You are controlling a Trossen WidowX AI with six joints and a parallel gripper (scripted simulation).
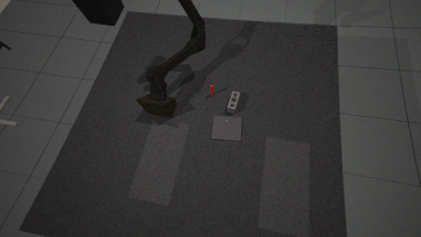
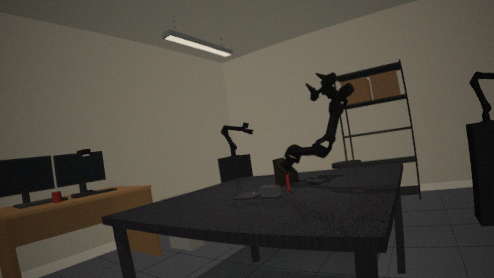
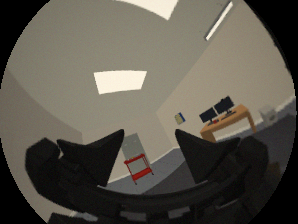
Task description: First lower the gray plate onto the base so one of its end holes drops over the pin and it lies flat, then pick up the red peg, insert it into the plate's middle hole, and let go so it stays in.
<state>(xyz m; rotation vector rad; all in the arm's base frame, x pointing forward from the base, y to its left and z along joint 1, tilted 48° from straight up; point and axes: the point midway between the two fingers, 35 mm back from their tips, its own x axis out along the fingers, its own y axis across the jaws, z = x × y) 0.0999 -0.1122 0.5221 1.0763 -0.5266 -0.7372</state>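
My gripper tip is now 52 cm above the gray plate, 22 cm short of it and 21 cm to the left of it. From my gripper tip the other things lie so: red peg (51 cm below, 17 cm to the right, 10 cm ahead).
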